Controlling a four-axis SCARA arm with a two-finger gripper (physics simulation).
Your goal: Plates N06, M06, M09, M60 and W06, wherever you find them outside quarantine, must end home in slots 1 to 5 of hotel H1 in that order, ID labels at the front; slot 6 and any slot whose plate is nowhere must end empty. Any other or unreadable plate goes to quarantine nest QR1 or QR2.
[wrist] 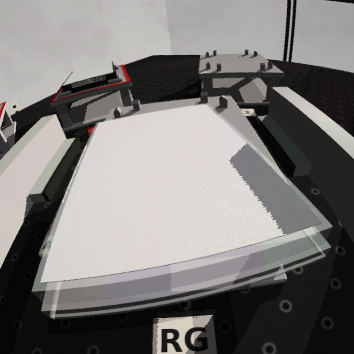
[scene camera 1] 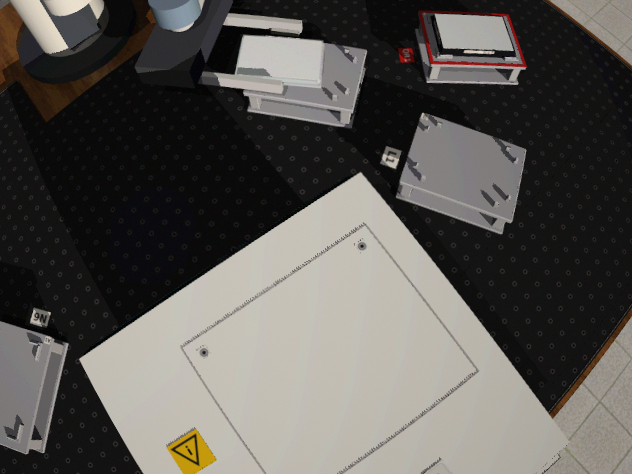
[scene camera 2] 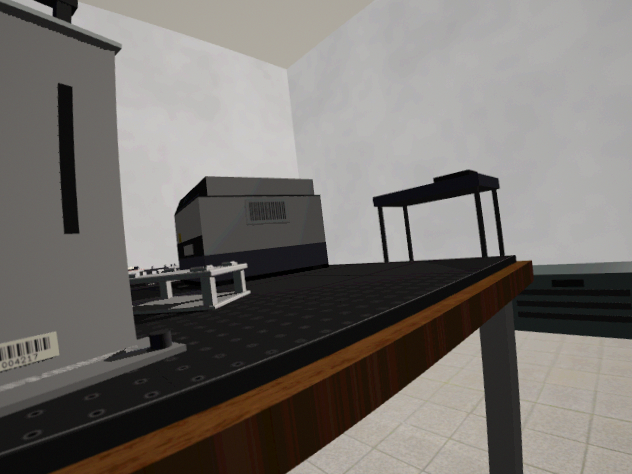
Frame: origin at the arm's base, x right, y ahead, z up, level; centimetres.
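Where they show: gripper, between the fingertips: [wrist: 162,114] [scene camera 1: 292,55]; arm's base, origin of its link: [scene camera 1: 77,34].
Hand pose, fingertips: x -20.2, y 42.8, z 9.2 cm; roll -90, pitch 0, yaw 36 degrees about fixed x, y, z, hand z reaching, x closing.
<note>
Things, the pixels of their top centre, and the offset from my fingertips. "spot": a spot on its surface instead.
- pale lidded plate, centre of its top: [wrist: 158,138] [scene camera 1: 279,54] dx +1.0, dy -1.7, dz -0.3 cm
- dark plate with a white top, centre of its top: [scene camera 1: 474,31] [wrist: 89,71] dx -26.4, dy +13.9, dz -1.5 cm
- red-rimmed nest QR1, centre of its top: [scene camera 1: 473,35] [wrist: 91,75] dx -26.4, dy +13.9, dz -2.3 cm
- Pegged nest L1, centre of its top: [scene camera 1: 468,161] [wrist: 234,54] [scene camera 2: 173,263] dx -6.6, dy +28.5, dz -1.9 cm
- nest, a spot on its surface: [scene camera 1: 17,377] spot: dx +58.8, dy +10.2, dz -2.9 cm
- large pale housing, centre of its top: [scene camera 1: 320,415] [scene camera 2: 242,190] dx +30.0, dy +39.3, dz +17.3 cm
- grey cabinet, a spot on its surface: [scene camera 2: 96,178] spot: dx +83.4, dy -3.4, dz +5.3 cm
- grey instrument, a spot on its surface: [scene camera 2: 262,224] spot: dx +44.5, dy +35.6, dz +5.3 cm
A pale lidded plate [scene camera 1: 280,58] [wrist: 160,195] lies over the nest by the RG tag [scene camera 1: 344,66] [wrist: 185,334], shifted toward the arm, with bare nest and pegs beyond its far edge. Whether it lies flat is unclear, and I read no ID on it. My gripper [scene camera 1: 286,55] [wrist: 162,114] is open, its fingers along both sides with gaps. A dark plate with a white top [scene camera 1: 474,33] [wrist: 90,82] sits in the red-rimmed nest QR1 [scene camera 1: 477,64] [wrist: 127,74]; its label is unreadable. Hotel H1 cannot be made out.
Pegged nest L1 [scene camera 1: 464,165] [wrist: 240,64] holds no plate. Another nest [scene camera 1: 17,377] is at the left edge of scene camera 1. A large pale housing [scene camera 1: 316,326] fills the foreground. Scene camera 2 shows a grey cabinet [scene camera 2: 96,178] and a grey instrument [scene camera 2: 262,224].
</note>
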